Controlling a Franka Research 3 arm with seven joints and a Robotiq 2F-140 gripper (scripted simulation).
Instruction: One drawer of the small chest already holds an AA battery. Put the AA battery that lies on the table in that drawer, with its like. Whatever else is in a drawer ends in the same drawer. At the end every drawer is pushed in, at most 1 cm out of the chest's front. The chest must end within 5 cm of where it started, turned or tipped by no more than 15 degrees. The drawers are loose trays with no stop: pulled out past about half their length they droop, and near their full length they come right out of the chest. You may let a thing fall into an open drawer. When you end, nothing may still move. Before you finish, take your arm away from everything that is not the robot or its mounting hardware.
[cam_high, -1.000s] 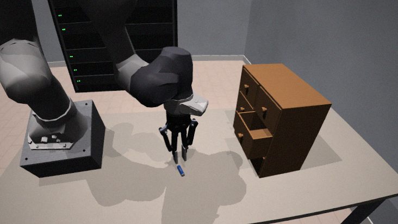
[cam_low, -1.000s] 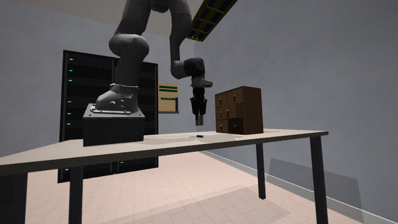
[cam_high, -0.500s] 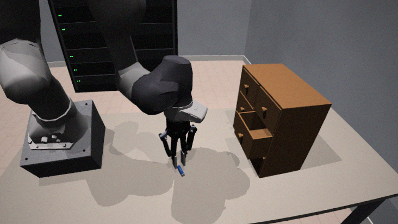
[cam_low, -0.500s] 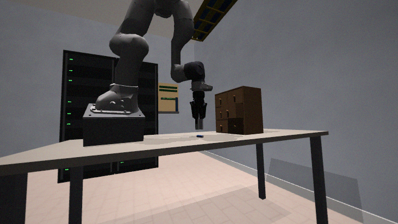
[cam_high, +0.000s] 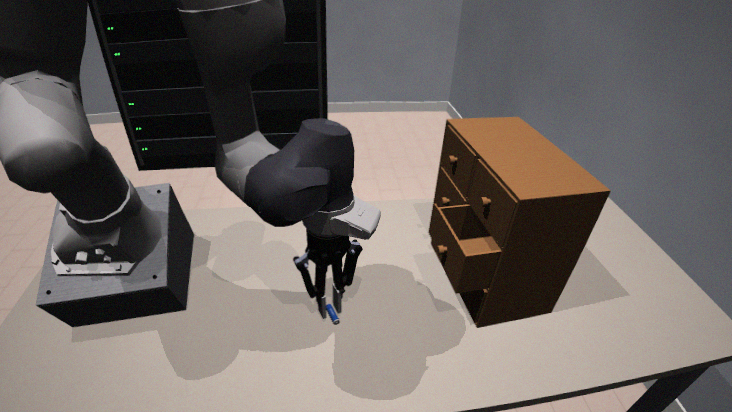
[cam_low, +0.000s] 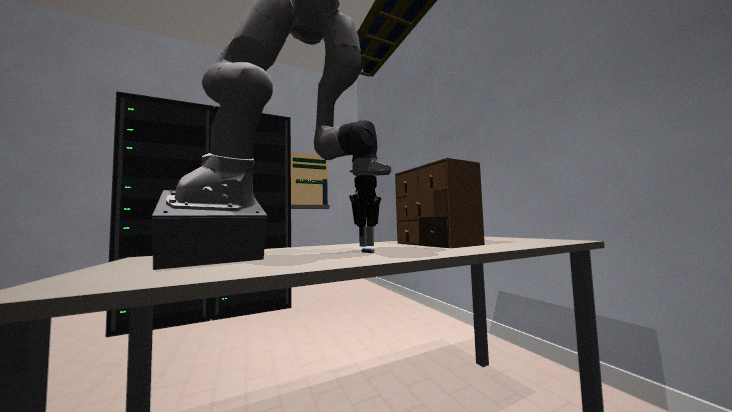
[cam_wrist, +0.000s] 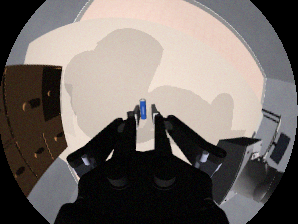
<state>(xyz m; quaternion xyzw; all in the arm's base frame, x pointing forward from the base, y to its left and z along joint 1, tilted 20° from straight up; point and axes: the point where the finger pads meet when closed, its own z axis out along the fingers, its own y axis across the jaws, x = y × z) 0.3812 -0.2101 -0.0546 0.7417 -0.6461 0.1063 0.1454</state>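
The blue AA battery lies 50 mm below my hand and 10 mm ahead of it.
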